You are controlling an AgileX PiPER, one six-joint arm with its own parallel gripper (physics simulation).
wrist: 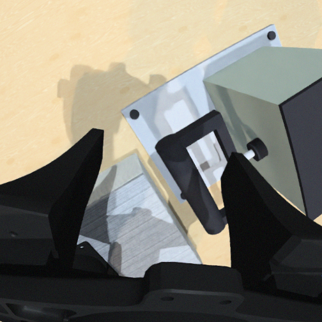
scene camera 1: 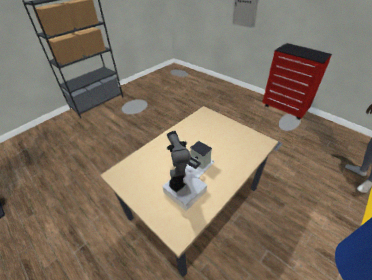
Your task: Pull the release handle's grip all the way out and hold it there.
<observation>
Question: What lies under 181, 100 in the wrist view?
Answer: A pale mounting plate.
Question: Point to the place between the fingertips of the gripper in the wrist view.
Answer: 165, 155
</observation>
